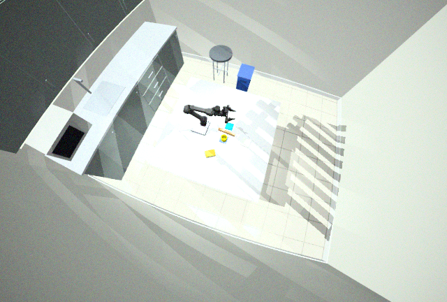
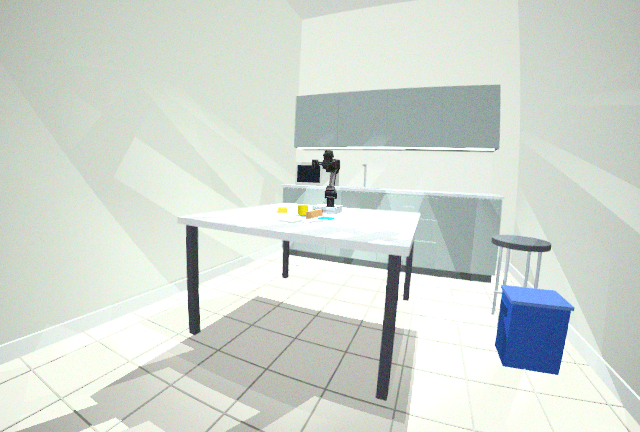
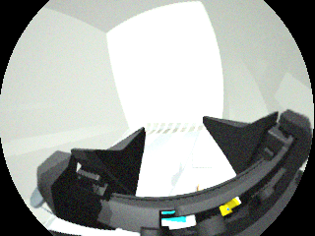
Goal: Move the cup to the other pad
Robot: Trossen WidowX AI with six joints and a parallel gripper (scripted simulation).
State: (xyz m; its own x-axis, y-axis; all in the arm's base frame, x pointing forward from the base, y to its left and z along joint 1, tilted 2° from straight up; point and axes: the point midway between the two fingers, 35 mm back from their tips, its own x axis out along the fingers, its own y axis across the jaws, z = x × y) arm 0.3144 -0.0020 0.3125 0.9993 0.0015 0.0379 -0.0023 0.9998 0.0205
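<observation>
Now: gripper tip 10 cm past the yellow cup, 15 cm to the left of it and 32 cm above it. Also, from my gripper tip: light blue pad: 10 cm behind, 15 cm to the right, 36 cm below; wooden block: 7 cm behind, 6 cm to the right, 34 cm below.
</observation>
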